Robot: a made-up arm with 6 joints.
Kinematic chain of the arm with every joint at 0, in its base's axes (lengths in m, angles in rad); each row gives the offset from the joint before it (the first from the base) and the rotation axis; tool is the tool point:
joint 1: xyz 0 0 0.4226 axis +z
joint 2: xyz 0.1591 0 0 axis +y
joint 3: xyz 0 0 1.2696 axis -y
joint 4: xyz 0 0 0.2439 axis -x
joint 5: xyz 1.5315 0 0 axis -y
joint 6: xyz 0.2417 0 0 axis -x
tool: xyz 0 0 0
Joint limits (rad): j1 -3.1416..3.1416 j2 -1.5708..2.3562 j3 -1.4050..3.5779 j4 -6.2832..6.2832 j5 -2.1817..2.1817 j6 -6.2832..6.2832
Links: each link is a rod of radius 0.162 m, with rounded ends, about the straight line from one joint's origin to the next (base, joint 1, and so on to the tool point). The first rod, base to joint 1, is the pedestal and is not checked.
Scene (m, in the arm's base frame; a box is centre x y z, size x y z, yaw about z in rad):
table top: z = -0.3
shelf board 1: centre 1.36 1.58 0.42 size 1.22 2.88 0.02 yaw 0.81
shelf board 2: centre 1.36 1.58 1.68 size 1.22 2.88 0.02 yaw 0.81
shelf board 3: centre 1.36 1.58 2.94 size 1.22 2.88 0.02 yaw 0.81
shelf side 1: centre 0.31 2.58 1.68 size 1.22 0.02 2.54 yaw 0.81
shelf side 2: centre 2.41 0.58 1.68 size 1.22 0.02 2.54 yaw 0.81
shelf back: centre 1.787 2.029 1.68 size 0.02 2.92 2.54 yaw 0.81
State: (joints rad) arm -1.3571 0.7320 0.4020 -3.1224 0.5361 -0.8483
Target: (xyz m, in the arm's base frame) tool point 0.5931 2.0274 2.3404
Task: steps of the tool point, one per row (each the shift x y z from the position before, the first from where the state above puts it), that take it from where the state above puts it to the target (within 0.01 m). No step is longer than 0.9 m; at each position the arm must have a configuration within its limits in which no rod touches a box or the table.
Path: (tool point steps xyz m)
1: 0.6470 0.4475 0.4116
2: 0.3853 0.6234 0.3568
3: 0.0904 0.6611 0.2830
4: -0.1671 0.5687 0.1952
5: 0.1293 0.4049 0.0632
6: 0.0192 0.4425 0.0482
7: -0.1005 0.4492 0.0342
8: -0.2206 0.4227 0.0212
9: -0.3320 0.3635 0.0099
10: -0.4265 0.2753 -0.0002

